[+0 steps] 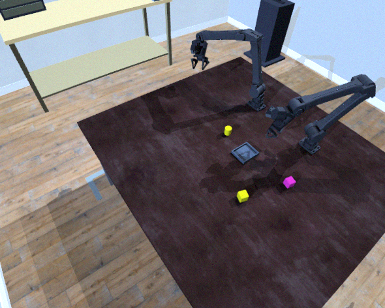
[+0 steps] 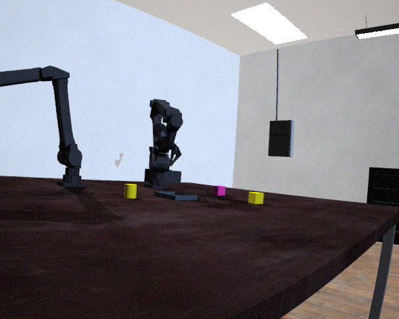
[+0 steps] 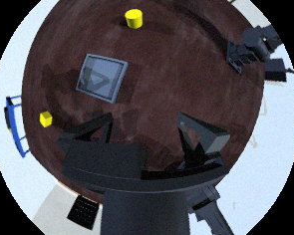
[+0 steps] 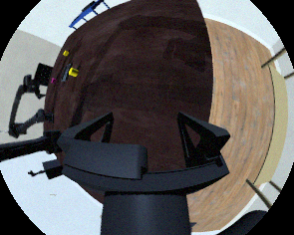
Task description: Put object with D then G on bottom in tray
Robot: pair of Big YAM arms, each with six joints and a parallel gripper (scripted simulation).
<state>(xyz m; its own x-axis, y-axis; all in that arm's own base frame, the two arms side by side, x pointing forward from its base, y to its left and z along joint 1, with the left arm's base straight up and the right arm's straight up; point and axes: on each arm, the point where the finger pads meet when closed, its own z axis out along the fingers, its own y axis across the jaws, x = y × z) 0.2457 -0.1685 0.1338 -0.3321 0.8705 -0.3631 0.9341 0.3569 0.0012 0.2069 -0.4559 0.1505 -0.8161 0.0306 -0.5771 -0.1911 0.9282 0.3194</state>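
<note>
Now: the magenta cube 13 cm ahead of my right hand, 106 cm to the left of it and 13 cm below it. The rest, counted from my right hand: grey tray: 18 cm ahead, 75 cm to the left, 14 cm below.
The magenta cube is 100 mm ahead of my left hand, 280 mm to the left of it and 110 mm below it. The rest, counted from my left hand: grey tray 150 mm ahead, 30 mm to the right, 130 mm below.
</note>
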